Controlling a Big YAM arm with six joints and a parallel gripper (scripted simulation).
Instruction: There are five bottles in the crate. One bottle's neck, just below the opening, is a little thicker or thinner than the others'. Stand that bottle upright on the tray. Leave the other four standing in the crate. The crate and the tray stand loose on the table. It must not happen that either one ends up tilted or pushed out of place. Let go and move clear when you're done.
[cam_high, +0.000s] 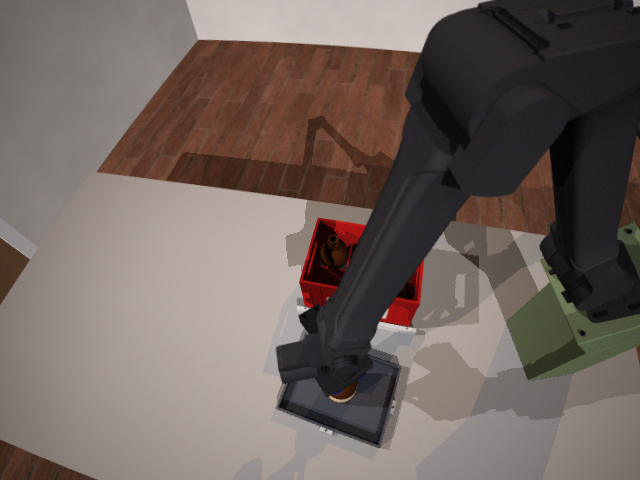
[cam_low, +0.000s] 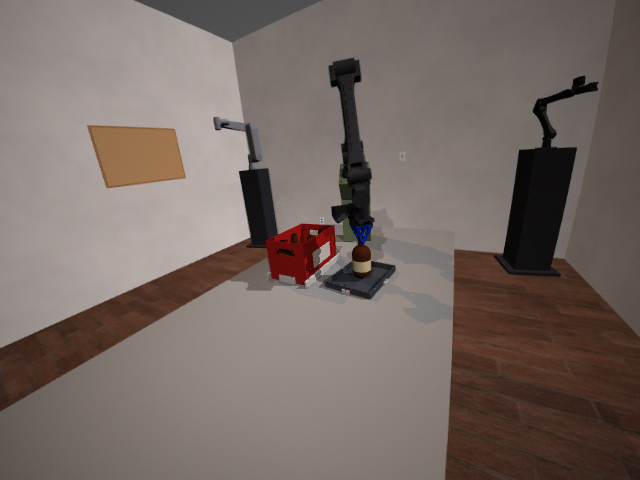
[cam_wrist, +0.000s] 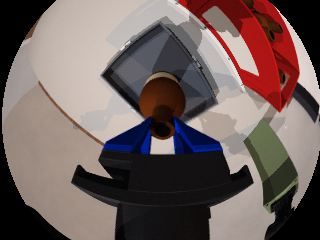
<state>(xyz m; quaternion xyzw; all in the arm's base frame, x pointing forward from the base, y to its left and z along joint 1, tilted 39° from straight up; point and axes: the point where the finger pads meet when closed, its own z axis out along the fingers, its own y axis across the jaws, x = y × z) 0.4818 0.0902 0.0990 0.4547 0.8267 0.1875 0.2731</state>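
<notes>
Now: the brown bottle 6 cm below my hand. Also, from my hand: dark grey tray (15 cm below); then crate (5 cm behind, 27 cm to the right, 8 cm below).
</notes>
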